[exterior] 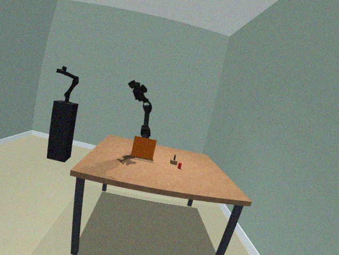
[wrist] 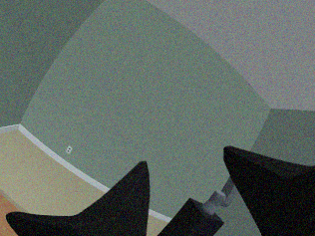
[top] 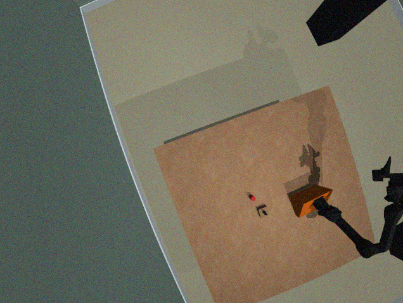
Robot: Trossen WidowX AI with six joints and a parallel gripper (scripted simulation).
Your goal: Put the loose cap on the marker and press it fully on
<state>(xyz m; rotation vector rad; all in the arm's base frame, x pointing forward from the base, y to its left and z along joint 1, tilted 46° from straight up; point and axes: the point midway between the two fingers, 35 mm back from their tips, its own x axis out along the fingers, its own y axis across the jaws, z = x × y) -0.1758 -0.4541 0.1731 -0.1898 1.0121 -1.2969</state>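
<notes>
Right now my gripper tip is 52 cm short of the red marker cap, 8 cm to the right of it and 59 cm above it.
</notes>
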